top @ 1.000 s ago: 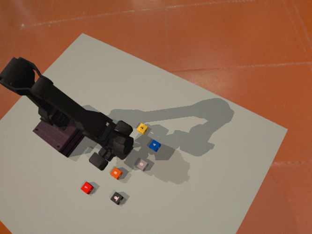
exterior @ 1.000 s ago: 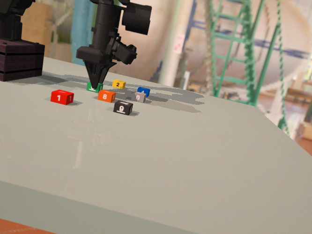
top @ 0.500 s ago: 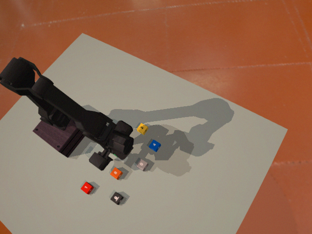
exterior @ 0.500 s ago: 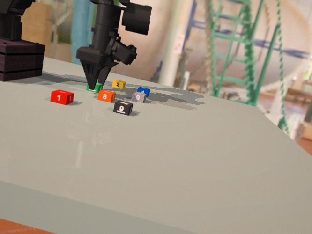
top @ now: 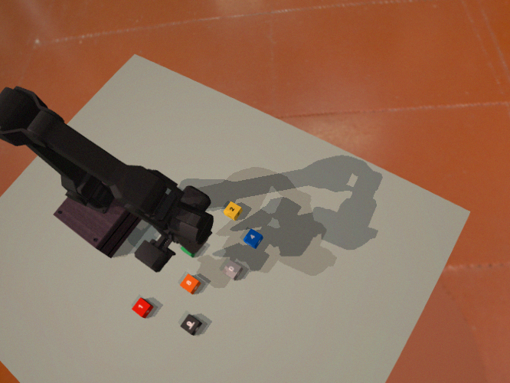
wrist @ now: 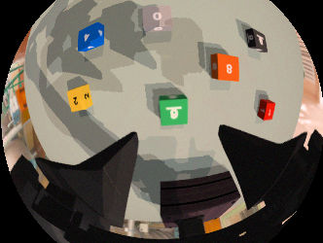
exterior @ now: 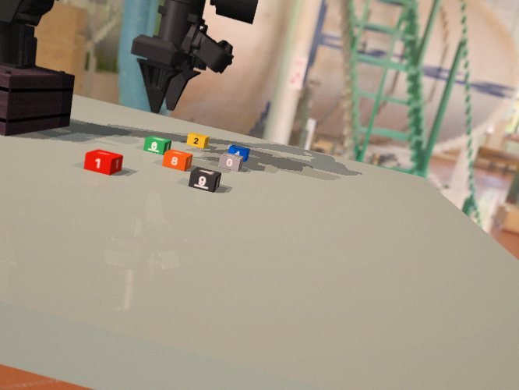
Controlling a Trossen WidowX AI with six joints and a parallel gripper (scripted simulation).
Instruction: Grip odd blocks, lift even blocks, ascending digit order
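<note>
Now: gripper tip 5 cm above the green block. Also, from my gripper tip: yellow block: 12 cm to the left, 5 cm below, 5 cm ahead; then grey block: 12 cm ahead, 5 cm below, 1 cm to the right; then orange block: 8 cm to the right, 5 cm below, 4 cm ahead.
</note>
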